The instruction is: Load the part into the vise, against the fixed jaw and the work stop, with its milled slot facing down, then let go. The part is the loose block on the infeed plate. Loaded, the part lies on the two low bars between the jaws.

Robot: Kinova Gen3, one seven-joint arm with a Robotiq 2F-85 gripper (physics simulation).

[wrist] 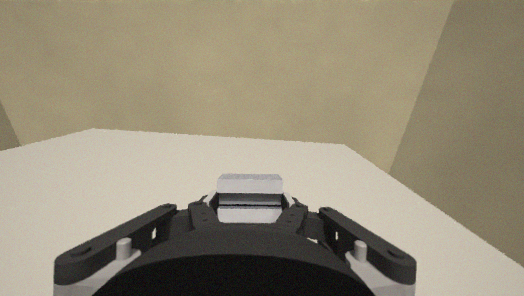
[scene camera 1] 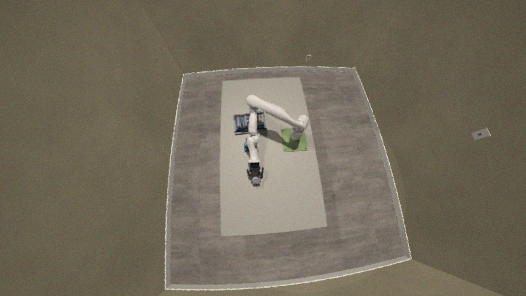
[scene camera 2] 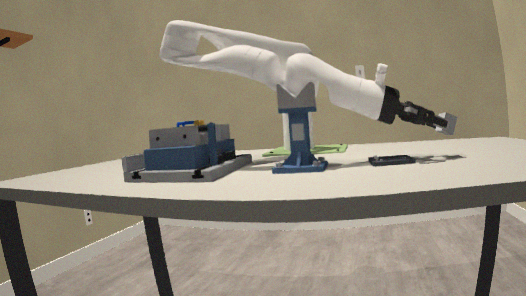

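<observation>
The part, a light grey block, is held in the air, tilted. In the wrist view a dark groove runs across its side facing the palm. My gripper is shut on it, one finger at each end, and points outward and slightly down, high above the table. The dark infeed plate lies below the gripper, without the part. The vise, blue and grey, stands far from the gripper, at the left in scene camera 2. Its low bars and work stop cannot be made out clearly.
A blue stand with a grey V-notched top rises between the vise and the infeed plate. The arm passes close to this top in scene camera 2. The green base plate lies behind the stand.
</observation>
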